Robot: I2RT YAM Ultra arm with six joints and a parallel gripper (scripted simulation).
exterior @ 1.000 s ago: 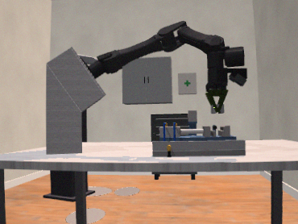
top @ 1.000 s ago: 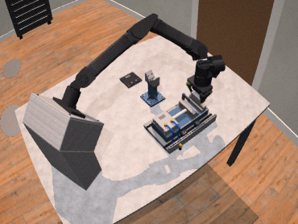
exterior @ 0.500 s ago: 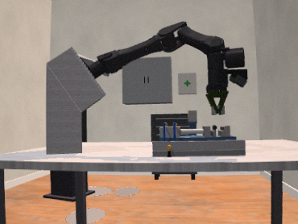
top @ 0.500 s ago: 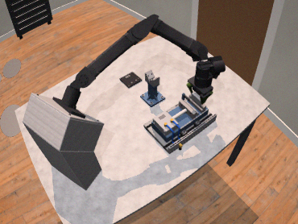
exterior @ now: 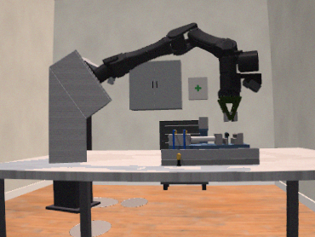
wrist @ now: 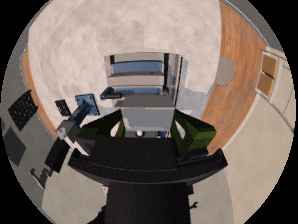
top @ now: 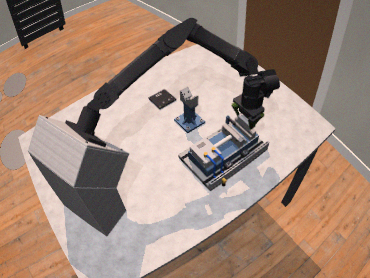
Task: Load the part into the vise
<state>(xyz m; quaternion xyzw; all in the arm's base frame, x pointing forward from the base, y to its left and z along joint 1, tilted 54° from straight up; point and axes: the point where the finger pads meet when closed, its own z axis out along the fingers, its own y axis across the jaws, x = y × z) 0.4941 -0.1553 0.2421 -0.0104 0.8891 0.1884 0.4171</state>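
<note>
The grey part lies right at my hand. From my hand the other things lie so: fixed jaw 70 mm below, 30 mm to the left, 20 mm ahead; then moving jaw 70 mm below, 40 mm behind, 10 mm to the left; then air cylinder rod 90 mm behind, 70 mm below.
</note>
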